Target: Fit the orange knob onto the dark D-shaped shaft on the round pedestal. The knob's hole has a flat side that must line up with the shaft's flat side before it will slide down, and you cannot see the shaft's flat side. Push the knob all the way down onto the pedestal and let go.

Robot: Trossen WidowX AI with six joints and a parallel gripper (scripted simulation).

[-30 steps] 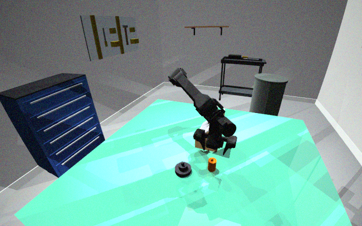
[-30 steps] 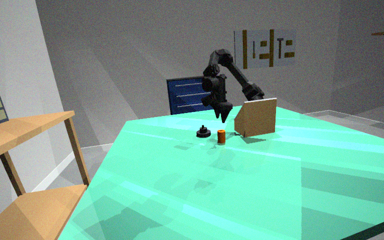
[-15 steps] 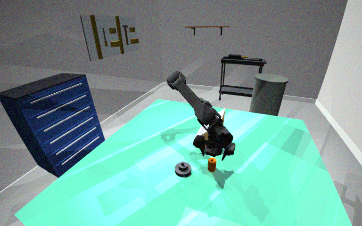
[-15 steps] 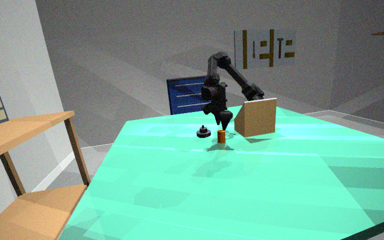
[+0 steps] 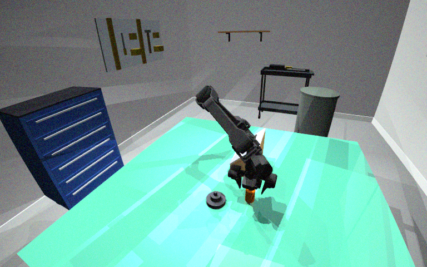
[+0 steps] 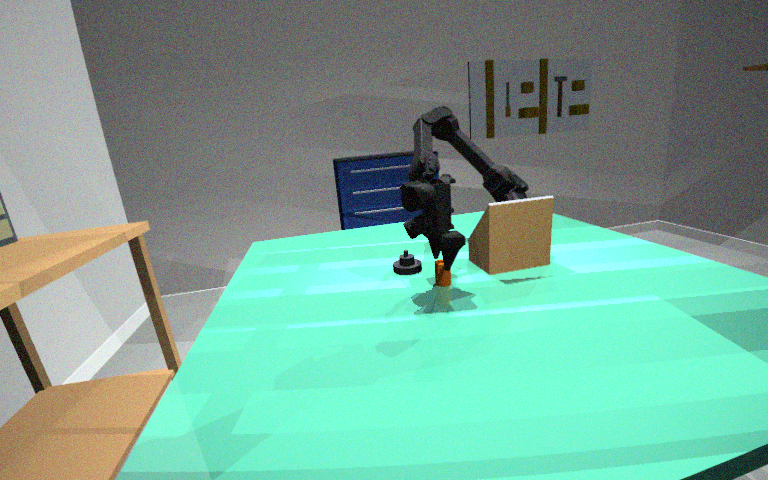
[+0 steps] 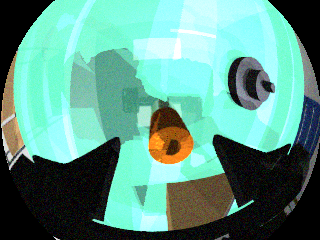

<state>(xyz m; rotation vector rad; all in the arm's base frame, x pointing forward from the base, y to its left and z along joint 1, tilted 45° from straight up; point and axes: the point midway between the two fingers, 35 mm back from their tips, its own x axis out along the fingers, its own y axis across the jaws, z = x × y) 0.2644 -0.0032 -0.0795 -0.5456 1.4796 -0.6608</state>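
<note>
Right now the orange knob is 2 cm below my gripper tip. The rest, counted from my gripper tip: dark round pedestal: 14 cm to the right, 5 cm ahead, 2 cm below.
</note>
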